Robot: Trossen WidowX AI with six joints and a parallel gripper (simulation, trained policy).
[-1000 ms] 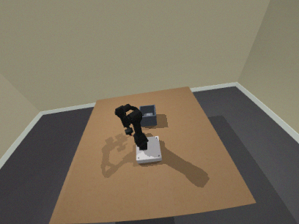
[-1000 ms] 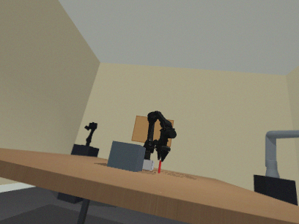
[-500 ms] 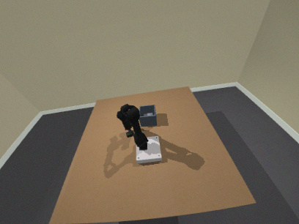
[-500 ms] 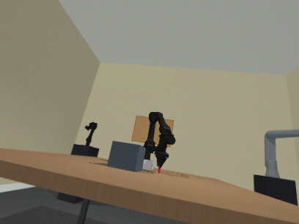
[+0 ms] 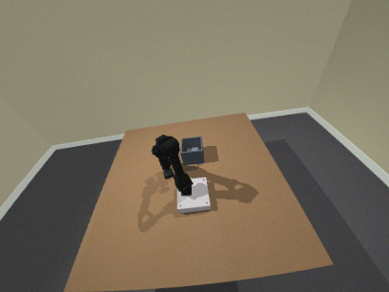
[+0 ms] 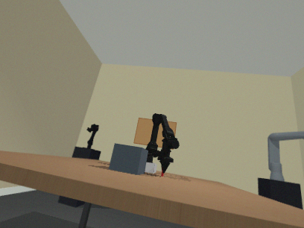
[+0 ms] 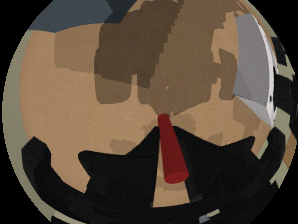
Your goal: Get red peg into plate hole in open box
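The light grey plate lies 18 cm to the right of my gripper tip, 17 cm ahead of it and 3 cm above it. From my gripper tip the other things lie so: red peg (2 cm above).
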